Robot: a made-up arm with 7 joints. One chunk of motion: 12 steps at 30 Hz.
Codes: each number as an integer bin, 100 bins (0 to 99) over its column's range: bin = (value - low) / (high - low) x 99, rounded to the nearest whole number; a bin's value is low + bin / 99 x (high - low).
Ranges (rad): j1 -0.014..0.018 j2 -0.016..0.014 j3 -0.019..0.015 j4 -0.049..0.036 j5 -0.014..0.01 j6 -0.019..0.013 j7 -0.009..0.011
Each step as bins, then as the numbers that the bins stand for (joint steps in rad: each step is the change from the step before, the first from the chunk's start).
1 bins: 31 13 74 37 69 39 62
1 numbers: -0.00398 -0.01206 0.00641 -0.01723 0.00273 -0.00639 0.00353
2 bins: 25 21 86 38 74 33 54
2 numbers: -0.00592 -0.00964 0.01054 -0.01637 0.00394 -0.00833 0.00191
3 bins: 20 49 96 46 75 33 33
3 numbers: -0.00754 -0.00115 0.01397 -0.00951 0.00418 -0.00833 -0.00233
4 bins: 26 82 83 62 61 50 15
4 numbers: -0.00560 0.00885 0.00951 0.00423 0.00079 -0.00284 -0.00597
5 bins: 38 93 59 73 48 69 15
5 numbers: -0.00172 0.01218 0.00126 0.01368 -0.00236 0.00330 -0.00597
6 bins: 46 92 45 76 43 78 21
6 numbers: 0.00087 0.01188 -0.00355 0.01625 -0.00358 0.00621 -0.00476
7 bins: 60 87 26 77 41 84 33
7 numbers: 0.00539 0.01036 -0.01007 0.01711 -0.00406 0.00815 -0.00233
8 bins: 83 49 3 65 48 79 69
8 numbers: 0.01283 -0.00115 -0.01797 0.00681 -0.00236 0.00654 0.00494
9 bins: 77 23 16 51 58 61 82
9 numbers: 0.01089 -0.00903 -0.01351 -0.00521 0.00006 0.00072 0.00757
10 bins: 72 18 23 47 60 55 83
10 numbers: 0.00927 -0.01055 -0.01110 -0.00865 0.00055 -0.00122 0.00777
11 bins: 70 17 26 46 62 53 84
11 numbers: 0.00863 -0.01085 -0.01007 -0.00951 0.00103 -0.00187 0.00797
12 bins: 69 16 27 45 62 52 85
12 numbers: 0.00830 -0.01115 -0.00973 -0.01036 0.00103 -0.00219 0.00817
